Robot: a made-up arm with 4 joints. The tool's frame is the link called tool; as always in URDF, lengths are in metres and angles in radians. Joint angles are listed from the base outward. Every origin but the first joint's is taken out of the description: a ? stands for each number. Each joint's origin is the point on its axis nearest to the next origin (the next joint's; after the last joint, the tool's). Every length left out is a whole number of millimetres.
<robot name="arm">
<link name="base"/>
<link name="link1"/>
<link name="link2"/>
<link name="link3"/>
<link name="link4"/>
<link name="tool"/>
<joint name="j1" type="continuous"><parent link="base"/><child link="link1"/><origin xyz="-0.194 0.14 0.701" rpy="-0.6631 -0.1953 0.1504"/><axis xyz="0 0 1"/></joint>
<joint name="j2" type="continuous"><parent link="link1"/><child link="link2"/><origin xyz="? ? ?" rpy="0.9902 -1.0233 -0.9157"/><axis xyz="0 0 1"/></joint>
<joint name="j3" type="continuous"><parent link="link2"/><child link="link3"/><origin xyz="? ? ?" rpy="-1.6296 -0.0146 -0.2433"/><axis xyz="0 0 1"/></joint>
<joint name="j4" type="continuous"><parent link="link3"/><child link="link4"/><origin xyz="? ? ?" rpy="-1.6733 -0.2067 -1.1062"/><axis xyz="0 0 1"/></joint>
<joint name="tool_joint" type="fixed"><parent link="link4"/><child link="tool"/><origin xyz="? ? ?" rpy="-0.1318 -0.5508 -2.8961"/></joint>
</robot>
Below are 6 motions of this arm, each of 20 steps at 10 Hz.
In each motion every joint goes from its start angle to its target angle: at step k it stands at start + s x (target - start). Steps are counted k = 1, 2, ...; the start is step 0. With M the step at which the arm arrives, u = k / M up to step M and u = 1 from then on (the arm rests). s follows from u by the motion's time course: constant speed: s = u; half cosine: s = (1 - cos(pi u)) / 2; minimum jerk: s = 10 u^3 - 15 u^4 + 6 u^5.
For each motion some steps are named. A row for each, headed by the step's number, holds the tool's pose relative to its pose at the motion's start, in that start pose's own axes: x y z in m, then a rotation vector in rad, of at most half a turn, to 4 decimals.
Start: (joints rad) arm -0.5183 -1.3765 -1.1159 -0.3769
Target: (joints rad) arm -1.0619 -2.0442 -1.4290 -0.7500
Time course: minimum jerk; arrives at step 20
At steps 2, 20:
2: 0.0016 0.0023 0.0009 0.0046 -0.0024 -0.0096
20: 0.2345 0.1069 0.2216 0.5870 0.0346 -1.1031

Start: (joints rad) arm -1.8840 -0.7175 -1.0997 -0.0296
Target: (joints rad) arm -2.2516 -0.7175 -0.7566 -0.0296
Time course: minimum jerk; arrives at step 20
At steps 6, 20:
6: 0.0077 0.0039 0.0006 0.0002 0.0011 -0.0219
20: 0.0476 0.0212 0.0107 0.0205 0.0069 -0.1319

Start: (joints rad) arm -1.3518 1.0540 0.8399 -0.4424
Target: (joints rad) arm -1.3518 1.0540 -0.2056 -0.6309
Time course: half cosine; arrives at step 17
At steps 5, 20:
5: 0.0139 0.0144 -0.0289 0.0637 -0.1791 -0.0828
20: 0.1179 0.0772 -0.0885 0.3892 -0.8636 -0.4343

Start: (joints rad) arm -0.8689 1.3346 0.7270 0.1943
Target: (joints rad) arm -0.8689 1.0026 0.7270 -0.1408
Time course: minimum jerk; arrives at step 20
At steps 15, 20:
15: -0.0347 0.0141 0.0640 0.0882 0.0462 -0.0855
20: -0.0387 0.0142 0.0716 0.0977 0.0538 -0.0945

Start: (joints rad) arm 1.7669 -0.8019 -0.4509 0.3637
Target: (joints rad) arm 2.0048 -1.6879 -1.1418 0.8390
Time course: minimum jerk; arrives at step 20
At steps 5, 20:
5: 0.0161 0.0129 0.0072 0.0748 -0.0745 0.0016
20: 0.2234 0.0586 0.0723 0.3347 -0.7493 -0.1687

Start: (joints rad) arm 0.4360 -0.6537 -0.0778 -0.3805
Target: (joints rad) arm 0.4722 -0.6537 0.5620 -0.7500
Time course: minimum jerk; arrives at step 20
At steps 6, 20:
6: -0.0027 -0.0036 0.0148 -0.0729 0.1051 -0.0249
20: 0.0060 -0.0149 0.0870 -0.5225 0.5941 -0.1008

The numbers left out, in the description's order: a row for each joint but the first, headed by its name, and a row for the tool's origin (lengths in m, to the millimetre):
j2: 0.059 -0.064 0
j3: -0.021 0.243 0
j4: -0.078 -0.137 0
tool: 0.042 -0.029 0

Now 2 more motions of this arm.
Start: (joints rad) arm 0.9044 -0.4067 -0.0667 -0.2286
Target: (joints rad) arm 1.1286 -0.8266 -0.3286 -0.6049
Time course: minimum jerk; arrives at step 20
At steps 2, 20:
2: -0.0001 0.0004 0.0007 0.0014 0.0006 -0.0024
20: 0.0160 0.0436 0.0933 0.1314 0.1508 -0.3494

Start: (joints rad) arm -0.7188 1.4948 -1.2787 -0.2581
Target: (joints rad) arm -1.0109 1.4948 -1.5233 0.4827
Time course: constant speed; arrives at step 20
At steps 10, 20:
10: -0.0054 -0.0081 -0.0067 0.1009 -0.0678 0.2642
20: -0.0072 -0.0217 -0.0153 0.1868 -0.1137 0.5482

